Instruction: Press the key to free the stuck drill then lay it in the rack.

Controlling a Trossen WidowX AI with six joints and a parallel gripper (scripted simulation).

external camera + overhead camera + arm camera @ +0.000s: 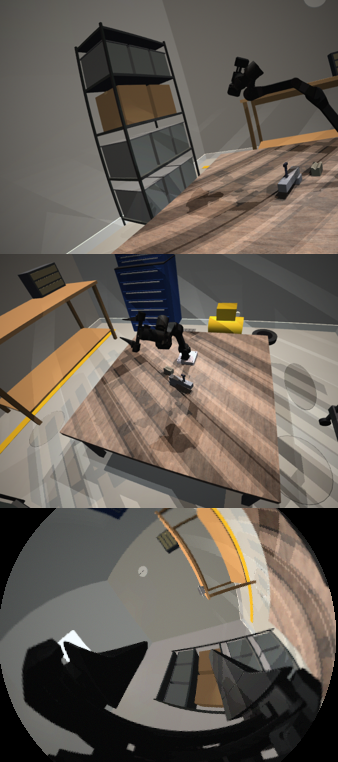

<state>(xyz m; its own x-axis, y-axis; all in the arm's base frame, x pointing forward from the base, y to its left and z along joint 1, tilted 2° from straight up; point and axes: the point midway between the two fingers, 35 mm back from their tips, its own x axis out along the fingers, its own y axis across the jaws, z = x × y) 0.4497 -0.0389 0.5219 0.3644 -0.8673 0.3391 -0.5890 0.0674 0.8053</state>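
My gripper tip is now 19 cm past the dark key, 19 cm to the right of it and 46 cm above it. The rest, counted from my gripper tip: small rack (30 cm behind, 53 cm below); then grey housing block (20 cm behind, 16 cm to the left, 51 cm below); then drill (20 cm behind, 14 cm to the left, 50 cm below).
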